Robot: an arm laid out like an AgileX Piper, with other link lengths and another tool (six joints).
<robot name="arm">
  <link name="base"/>
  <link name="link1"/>
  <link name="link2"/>
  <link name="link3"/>
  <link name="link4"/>
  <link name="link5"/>
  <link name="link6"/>
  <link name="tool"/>
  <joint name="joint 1" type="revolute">
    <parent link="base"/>
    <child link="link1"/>
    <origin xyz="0 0 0.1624"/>
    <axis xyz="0 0 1"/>
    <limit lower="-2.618" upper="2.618"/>
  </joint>
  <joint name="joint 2" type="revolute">
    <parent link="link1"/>
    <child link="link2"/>
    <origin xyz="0 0 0"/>
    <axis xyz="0 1 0"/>
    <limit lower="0" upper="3.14"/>
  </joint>
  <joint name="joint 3" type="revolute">
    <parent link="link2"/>
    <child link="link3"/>
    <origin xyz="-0.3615 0 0.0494"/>
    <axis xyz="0 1 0"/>
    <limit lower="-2.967" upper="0"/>
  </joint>
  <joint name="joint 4" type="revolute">
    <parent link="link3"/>
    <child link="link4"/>
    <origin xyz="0.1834 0 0.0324"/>
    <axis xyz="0.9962 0 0.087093"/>
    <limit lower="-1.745" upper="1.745"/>
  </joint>
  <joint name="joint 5" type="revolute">
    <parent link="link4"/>
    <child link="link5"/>
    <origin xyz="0 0 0"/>
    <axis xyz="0 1 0"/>
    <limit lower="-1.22" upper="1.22"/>
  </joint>
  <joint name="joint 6" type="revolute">
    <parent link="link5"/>
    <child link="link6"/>
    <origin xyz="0.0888 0 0.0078"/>
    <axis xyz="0.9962 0 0.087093"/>
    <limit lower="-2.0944" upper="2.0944"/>
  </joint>
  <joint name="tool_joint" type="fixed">
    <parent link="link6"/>
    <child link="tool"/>
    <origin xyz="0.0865 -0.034 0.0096" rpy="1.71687 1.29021 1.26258"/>
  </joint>
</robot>
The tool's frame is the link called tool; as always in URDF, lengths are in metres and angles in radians.
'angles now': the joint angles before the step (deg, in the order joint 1, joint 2, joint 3, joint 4, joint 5, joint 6). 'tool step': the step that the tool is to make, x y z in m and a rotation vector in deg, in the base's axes. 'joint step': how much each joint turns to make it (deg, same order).
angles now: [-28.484, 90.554, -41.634, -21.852, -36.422, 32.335]
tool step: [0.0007, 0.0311, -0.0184, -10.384, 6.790, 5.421]
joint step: [5.995, 0.005, 5.352, 5.436, -0.425, -16.784]
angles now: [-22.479, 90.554, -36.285, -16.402, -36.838, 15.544]
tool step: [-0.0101, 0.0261, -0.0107, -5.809, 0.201, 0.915]
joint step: [7.258, 0.003, 8.008, 13.118, -8.189, -14.959]
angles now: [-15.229, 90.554, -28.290, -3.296, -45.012, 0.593]
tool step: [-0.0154, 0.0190, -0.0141, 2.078, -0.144, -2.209]
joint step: [7.555, 0.001, 6.414, 11.970, -6.257, -3.650]
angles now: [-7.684, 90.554, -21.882, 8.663, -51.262, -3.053]
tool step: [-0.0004, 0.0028, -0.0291, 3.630, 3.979, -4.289]
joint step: [4.562, 3.855, 1.918, 9.556, -1.539, -0.244]
